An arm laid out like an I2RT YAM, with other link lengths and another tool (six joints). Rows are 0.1 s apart.
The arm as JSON. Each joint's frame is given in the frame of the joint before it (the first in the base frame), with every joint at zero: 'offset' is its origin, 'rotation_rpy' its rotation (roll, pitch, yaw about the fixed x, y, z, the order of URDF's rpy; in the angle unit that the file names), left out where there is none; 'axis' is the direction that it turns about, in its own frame. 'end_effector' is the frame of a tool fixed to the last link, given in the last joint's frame.
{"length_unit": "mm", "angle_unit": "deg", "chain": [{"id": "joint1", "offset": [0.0, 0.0, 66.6], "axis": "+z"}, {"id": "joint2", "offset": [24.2, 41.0, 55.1], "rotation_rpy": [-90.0, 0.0, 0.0], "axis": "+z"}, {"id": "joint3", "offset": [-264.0, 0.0, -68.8], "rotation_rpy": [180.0, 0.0, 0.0], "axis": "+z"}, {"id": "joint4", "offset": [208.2, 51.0, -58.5], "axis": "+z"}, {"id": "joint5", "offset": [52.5, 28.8, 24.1], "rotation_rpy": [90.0, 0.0, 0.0], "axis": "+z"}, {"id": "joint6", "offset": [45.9, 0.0, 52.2], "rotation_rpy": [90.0, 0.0, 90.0], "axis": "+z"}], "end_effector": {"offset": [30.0, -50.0, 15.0], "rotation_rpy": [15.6, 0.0, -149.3]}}
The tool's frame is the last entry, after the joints.
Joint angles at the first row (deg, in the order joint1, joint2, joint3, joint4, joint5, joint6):
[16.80 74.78 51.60 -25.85 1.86 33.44]
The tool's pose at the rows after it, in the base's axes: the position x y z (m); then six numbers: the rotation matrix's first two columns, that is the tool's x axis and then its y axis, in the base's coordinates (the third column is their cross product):
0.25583 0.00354 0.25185 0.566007 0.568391 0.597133 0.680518 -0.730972 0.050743
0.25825 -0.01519 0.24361 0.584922 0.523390 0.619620 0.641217 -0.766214 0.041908
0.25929 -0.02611 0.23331 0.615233 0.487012 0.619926 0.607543 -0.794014 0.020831
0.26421 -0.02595 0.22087 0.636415 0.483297 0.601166 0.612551 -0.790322 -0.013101
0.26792 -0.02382 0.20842 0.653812 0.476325 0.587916 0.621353 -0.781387 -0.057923
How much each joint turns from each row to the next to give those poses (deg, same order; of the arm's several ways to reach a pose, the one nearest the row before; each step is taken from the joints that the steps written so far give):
[-6.54 2.03 0.44 1.30 -4.84 -1.47]
[-4.90 0.48 -2.01 3.50 -2.27 -0.60]
[-2.59 1.23 -1.47 2.06 -0.80 0.59]
[-0.27 2.55 -0.49 0.81 -1.03 0.04]
[0.04 2.29 -0.50 0.64 -1.68 0.41]

